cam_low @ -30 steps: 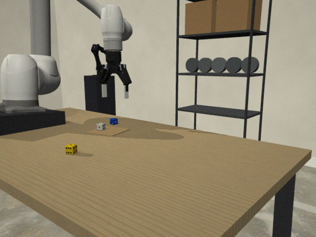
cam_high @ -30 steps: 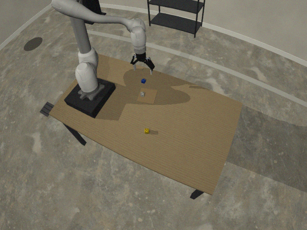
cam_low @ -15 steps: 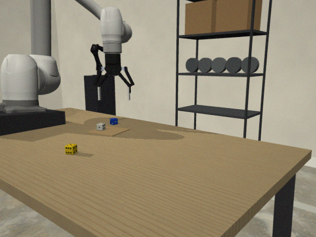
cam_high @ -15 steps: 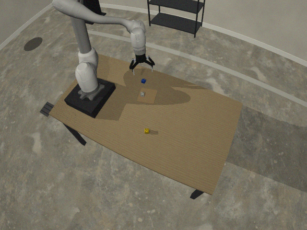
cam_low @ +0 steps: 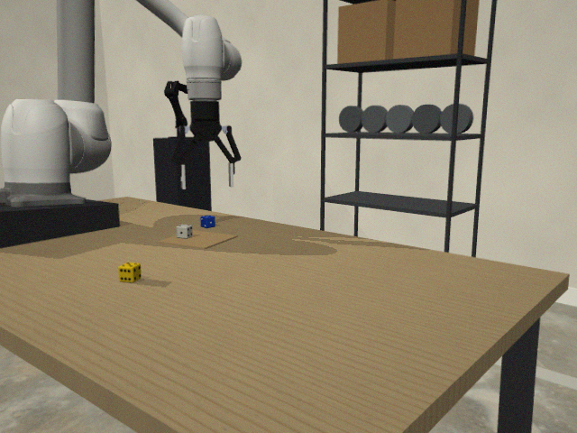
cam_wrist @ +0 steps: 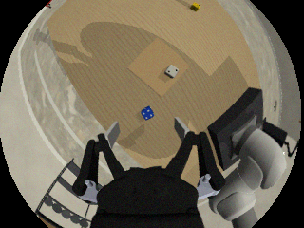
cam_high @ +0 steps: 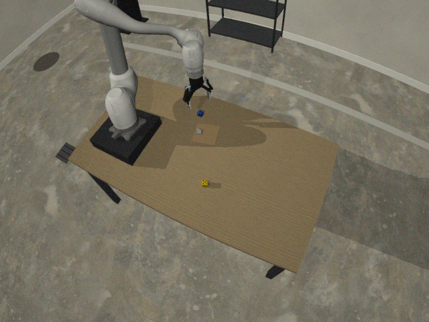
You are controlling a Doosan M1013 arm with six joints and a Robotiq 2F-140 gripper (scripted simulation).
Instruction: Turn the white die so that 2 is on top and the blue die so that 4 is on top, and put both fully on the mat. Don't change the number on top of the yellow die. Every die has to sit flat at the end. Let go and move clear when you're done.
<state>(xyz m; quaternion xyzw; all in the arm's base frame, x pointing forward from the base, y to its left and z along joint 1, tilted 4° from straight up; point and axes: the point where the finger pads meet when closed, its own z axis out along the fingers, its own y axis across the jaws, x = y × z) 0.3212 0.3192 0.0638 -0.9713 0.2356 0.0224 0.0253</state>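
My gripper is now 110 mm above the blue die. From my hand the other things lie so: white die 70 mm ahead, 130 mm to the right, 110 mm below; then mat 100 mm ahead, 110 mm to the right, 120 mm below; then yellow die 270 mm ahead, 390 mm to the right, 110 mm below.
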